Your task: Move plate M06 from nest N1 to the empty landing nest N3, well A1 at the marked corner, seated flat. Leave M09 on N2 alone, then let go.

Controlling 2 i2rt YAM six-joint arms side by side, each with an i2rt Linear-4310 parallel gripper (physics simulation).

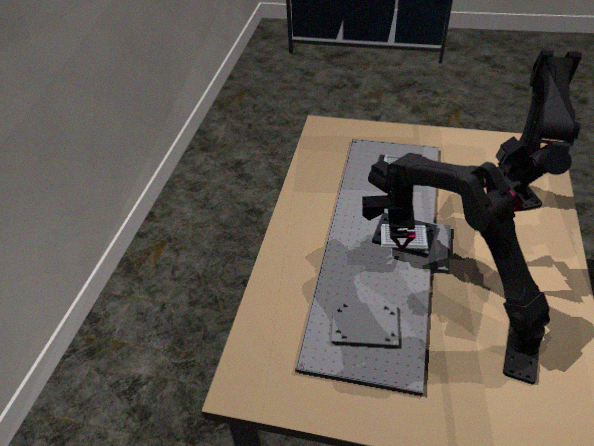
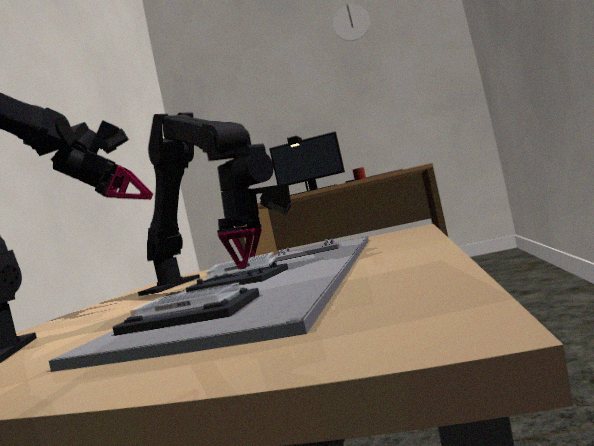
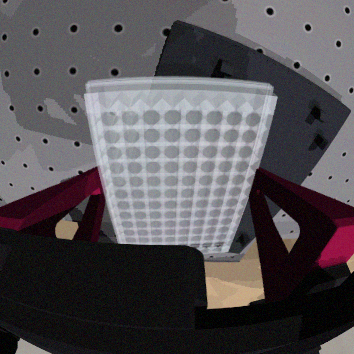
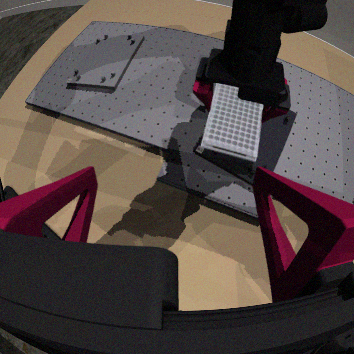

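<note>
My left gripper (image 1: 404, 240) (image 2: 242, 265) (image 3: 176, 173) (image 4: 235, 114) is shut on the clear-white well plate M06 (image 1: 422, 237) (image 2: 265, 260) (image 3: 180, 150) (image 4: 232, 130), fingers at its long sides. The plate is low over a dark nest (image 2: 277, 272) (image 3: 290, 100) (image 4: 280, 132), turned and offset against it; contact cannot be told. A grey nest (image 1: 367, 325) (image 2: 310, 250) (image 4: 105, 62) with corner posts is empty. Plate M09 (image 1: 392, 158) (image 2: 190, 302) sits on its dark nest (image 2: 240, 302). Nest labels and well A1 are not legible. My right gripper (image 2: 151, 196) (image 4: 174, 175) is open and empty, off the board.
The nests stand on a perforated grey board (image 1: 325, 300) (image 2: 290, 310) (image 4: 165, 90) on the wooden table (image 1: 270, 280) (image 2: 400, 300). A small grey plate-like extension (image 1: 442, 250) juts out at the board's right edge. The left arm reaches across the board.
</note>
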